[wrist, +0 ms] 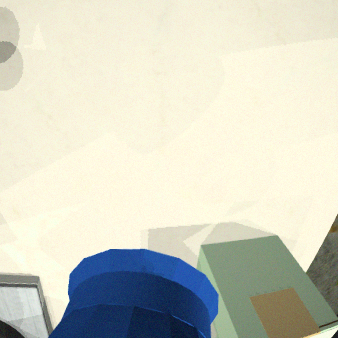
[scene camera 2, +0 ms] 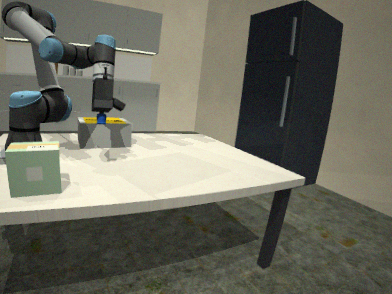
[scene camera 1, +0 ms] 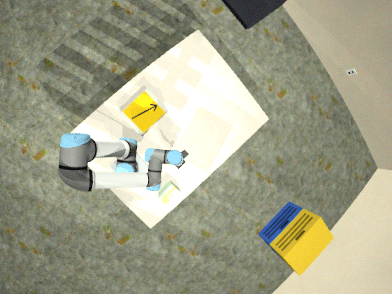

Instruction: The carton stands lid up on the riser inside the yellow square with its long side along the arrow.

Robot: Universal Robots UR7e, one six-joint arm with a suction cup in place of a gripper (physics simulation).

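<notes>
The green carton (scene camera 1: 169, 193) (scene camera 2: 35, 170) (wrist: 250, 275) stands on the table near its front edge, apart from the riser. Its top has orange and pale bands; one side has a pale square, another a brown one. The grey riser (scene camera 2: 105, 136) stands farther back, topped by the yellow square (scene camera 1: 145, 102) (scene camera 2: 120, 120) with a black arrow (scene camera 1: 145, 112). My gripper, a blue suction cup (scene camera 2: 101, 119) (wrist: 142, 282), is open with nothing on it. It hangs above the table, beside the carton and apart from it. The arm hides the cup in scene camera 1.
The arm's base and links stand over the left part of the white table (scene camera 1: 240, 112) (scene camera 2: 240, 175). A grey-edged flat thing (wrist: 44, 305) shows at the wrist view's lower left. Off the table are a blue and yellow box (scene camera 1: 305, 242) and a dark fridge (scene camera 1: 252, 10) (scene camera 2: 270, 100).
</notes>
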